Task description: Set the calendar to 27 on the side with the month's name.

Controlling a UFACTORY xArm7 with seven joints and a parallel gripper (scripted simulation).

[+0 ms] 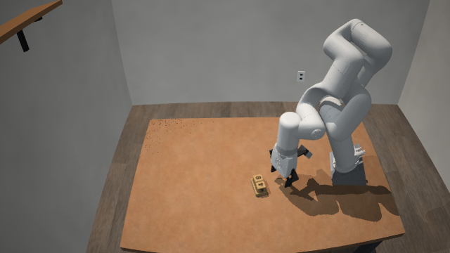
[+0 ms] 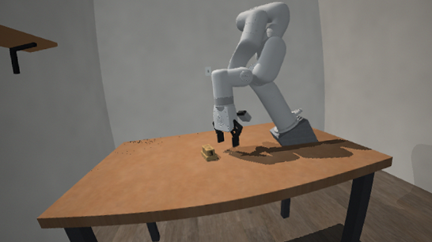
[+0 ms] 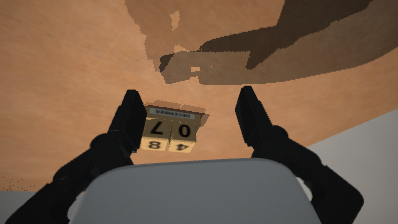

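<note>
Now: the wooden digit cube 8 cm ahead of my hand, 4 cm to the left of it and 2 cm below it. Round my hand: wooden calendar tray: 8 cm ahead, 2 cm to the left, 4 cm below.
</note>
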